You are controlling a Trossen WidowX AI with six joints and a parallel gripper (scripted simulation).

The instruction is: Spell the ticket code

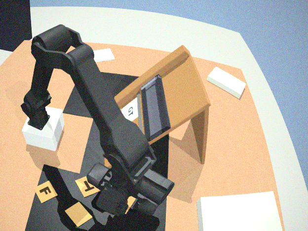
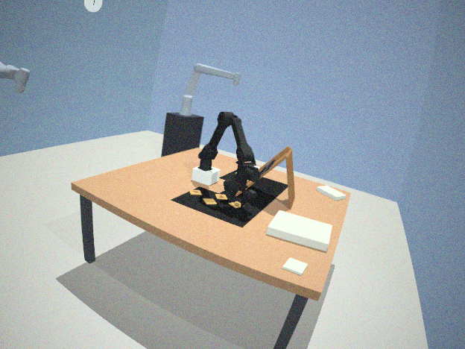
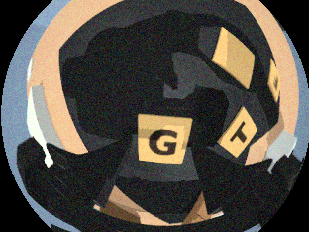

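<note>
Now: the g tile right at my gripper tip. From my gripper tip the other things lie so: white ticket: 6 cm behind, 25 cm to the left, 9 cm above; black mat: 14 cm behind, 16 cm to the left; large white slab: 37 cm ahead, 1 cm above.
</note>
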